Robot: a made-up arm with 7 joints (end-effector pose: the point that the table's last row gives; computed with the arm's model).
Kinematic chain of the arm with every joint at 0, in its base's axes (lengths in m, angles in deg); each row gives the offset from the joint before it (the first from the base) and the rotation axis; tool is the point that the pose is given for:
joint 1: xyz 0 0 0.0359 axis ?
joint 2: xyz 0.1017 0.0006 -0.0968 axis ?
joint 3: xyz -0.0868 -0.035 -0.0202 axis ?
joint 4: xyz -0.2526 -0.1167 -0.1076 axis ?
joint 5: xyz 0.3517 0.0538 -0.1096 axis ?
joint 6: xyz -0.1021 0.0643 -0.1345 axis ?
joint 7: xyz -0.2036 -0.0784 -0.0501 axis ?
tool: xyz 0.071 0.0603 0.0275
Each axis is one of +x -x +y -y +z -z.
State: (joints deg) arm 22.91 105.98 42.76 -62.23 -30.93 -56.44 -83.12
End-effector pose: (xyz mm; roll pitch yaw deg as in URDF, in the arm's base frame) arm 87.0 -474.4 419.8 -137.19 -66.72 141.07
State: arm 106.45 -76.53 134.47 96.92 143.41 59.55 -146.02
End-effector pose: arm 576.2 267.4 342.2 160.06 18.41 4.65
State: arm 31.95 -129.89 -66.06 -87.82 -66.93 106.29 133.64
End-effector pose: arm 829.4 161.1 -113.4 -31.49 43.38 -80.01
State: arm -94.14 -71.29 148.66 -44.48 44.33 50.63 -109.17
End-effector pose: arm -301.3 -444.0 412.0 120.48 13.60 -112.56
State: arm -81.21 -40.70 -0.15 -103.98 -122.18 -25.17 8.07
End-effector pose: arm -112.0 -960.8 218.3 99.57 51.66 99.50
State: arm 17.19 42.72 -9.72 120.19 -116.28 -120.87 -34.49
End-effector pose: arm 17.6 -471.6 177.9 50.74 24.94 115.42
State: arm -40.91 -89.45 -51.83 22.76 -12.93 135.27 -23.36
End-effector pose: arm 328.1 -84.7 -226.4 123.60 -69.79 162.60
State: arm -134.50 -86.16 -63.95 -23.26 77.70 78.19 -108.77
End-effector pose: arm 97.5 -547.6 -52.5 -48.34 -49.99 -113.89
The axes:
joint 1: +x
joint 2: +y
joint 3: -x
joint 4: -y
joint 5: -z
joint 6: -x
joint 7: -y

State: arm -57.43 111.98 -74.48 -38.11 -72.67 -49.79 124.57
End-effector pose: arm -245.9 506.0 35.4 42.27 -5.05 -150.09
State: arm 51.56 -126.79 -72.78 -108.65 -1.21 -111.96 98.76
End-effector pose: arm 491.3 422.2 -313.2 129.85 14.41 -31.04
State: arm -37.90 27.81 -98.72 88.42 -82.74 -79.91 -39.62
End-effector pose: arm -93.5 -260.1 -191.9 19.27 -21.09 56.70
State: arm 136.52 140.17 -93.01 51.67 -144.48 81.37 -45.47
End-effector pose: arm -182.8 186.3 -64.7 82.07 -39.88 32.61
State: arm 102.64 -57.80 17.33 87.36 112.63 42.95 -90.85
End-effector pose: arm -76.6 -71.7 280.9 -163.23 -1.08 -13.09
